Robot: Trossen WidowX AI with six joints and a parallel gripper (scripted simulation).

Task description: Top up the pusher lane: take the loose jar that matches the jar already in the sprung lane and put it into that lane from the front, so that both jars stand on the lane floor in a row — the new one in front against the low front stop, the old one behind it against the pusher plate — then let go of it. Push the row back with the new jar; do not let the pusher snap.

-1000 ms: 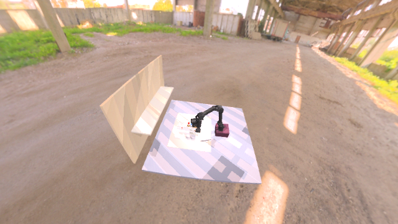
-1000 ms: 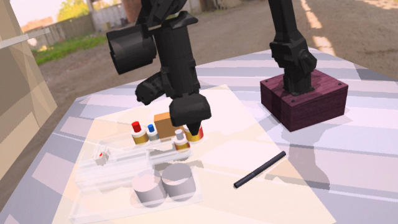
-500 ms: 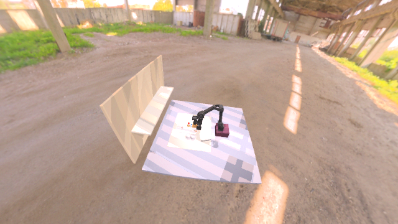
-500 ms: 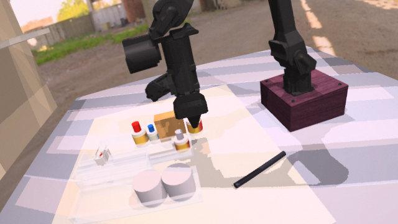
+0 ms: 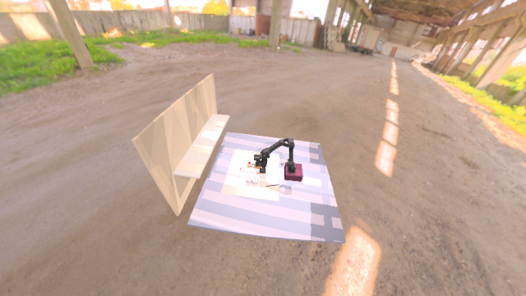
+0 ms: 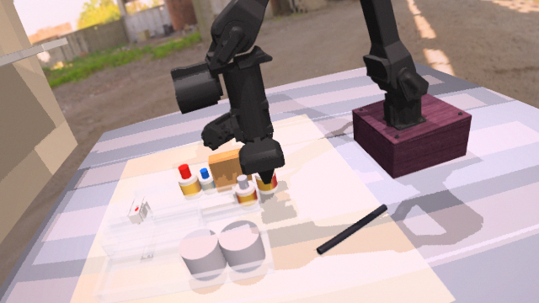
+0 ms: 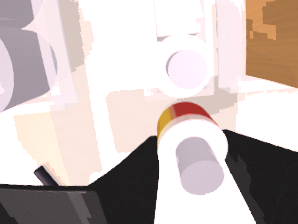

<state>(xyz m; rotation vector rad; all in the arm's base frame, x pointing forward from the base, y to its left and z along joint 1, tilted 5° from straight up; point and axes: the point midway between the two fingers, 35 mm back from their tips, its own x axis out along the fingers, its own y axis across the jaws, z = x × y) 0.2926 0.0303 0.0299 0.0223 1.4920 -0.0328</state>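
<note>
The clear lane lies 19 cm ahead of my gripper tip, 2 cm to the left of it and 3 cm below it. The rest, counted from my gripper tip: white pusher plate 15 cm ahead, 3 cm to the left; then black rod 11 cm behind, 13 cm to the left, 5 cm below.
</note>
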